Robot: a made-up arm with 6 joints.
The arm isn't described. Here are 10 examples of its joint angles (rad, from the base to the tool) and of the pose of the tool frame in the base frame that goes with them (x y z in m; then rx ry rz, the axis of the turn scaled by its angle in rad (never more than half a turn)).
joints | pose
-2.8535 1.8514 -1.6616 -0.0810 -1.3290 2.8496 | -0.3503 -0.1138 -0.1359 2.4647 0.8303 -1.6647
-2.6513 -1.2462 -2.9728 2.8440 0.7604 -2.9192 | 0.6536 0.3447 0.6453 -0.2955 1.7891 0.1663
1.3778 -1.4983 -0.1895 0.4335 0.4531 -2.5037 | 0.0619 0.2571 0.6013 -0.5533 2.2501 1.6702
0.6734 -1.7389 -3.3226 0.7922 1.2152 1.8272 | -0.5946 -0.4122 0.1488 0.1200 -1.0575 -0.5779
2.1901 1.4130 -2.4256 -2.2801 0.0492 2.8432 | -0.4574 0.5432 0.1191 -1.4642 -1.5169 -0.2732
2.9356 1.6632 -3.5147 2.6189 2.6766 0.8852 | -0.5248 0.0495 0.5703 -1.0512 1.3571 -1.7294
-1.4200 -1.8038 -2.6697 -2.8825 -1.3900 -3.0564 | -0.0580 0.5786 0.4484 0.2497 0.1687 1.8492
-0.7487 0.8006 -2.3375 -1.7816 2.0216 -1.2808 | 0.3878 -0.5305 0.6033 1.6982 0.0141 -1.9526
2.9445 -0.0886 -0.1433 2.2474 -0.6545 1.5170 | -0.1138 0.1231 0.1948 -2.3602 1.1112 -0.0967
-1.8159 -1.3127 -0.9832 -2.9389 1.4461 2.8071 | -0.0225 -0.0136 0.9318 -0.5956 0.2783 1.0419
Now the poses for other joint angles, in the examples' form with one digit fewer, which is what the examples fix.
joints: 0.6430 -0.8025 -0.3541 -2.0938 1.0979 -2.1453
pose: 0.329 0.187 0.467 -0.649 1.302 -1.222
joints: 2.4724 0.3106 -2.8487 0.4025 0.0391 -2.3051
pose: -0.198 0.195 1.093 0.506 -0.680 -2.455
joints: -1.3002 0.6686 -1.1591 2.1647 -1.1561 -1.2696
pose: 0.002 -0.398 0.212 0.770 -2.112 -0.452
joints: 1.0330 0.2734 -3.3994 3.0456 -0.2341 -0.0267
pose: 0.076 0.108 1.070 -0.121 0.228 0.905
